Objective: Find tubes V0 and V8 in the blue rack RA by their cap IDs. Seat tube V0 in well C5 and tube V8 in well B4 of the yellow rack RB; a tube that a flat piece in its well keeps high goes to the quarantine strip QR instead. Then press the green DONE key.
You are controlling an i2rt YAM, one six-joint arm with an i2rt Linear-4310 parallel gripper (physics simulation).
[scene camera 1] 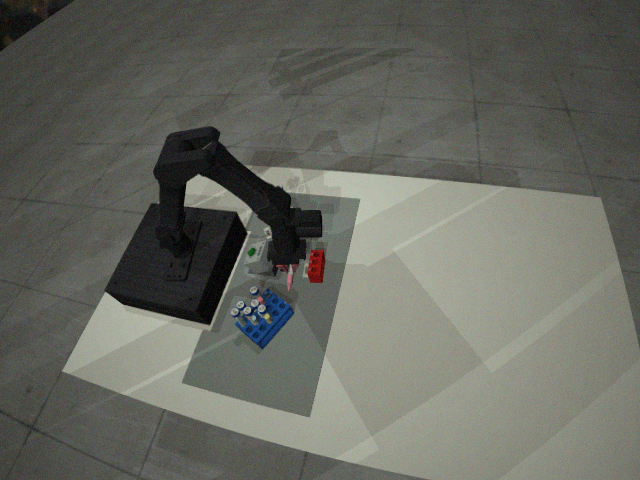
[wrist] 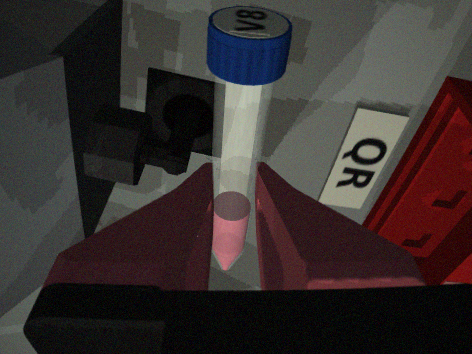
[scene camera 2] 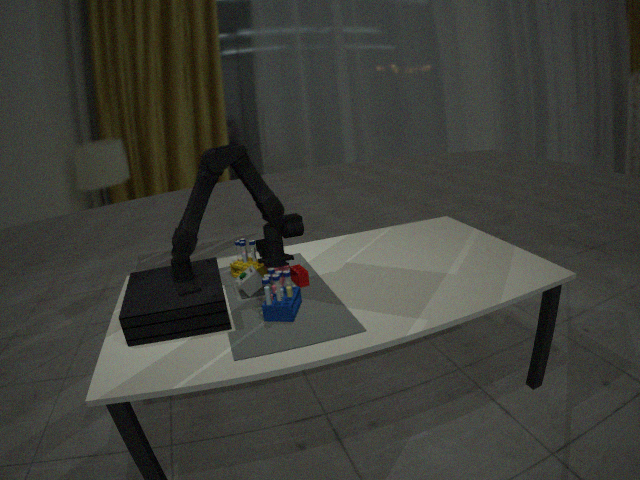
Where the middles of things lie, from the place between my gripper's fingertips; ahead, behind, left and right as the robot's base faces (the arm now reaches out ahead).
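The QR label (wrist: 372, 133) is 40 mm ahead of my hand, and it sits 10 mm to the left of it and 10 mm below it. As for the grey box with green DONE button (wrist: 73, 142), I find it 70 mm behind my hand, 30 mm to the left of it and 30 mm above it.
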